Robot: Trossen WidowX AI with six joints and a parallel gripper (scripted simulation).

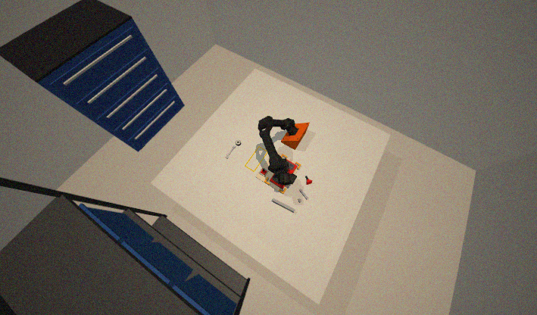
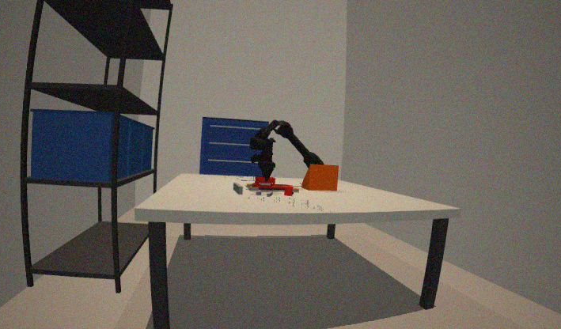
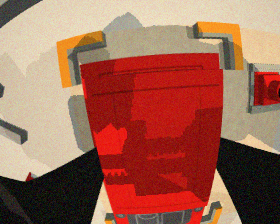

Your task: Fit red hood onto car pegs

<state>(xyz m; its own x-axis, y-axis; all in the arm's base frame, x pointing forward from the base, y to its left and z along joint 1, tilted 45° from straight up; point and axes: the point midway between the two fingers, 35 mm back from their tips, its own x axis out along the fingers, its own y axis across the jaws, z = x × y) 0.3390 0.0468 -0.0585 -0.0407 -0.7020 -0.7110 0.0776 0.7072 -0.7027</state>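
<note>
Right now the red hood is 1 cm above my gripper tip. The rest, counted from my gripper tip: grey engine block 2 cm below; wrench-like tool 42 cm to the right, 4 cm below.
</note>
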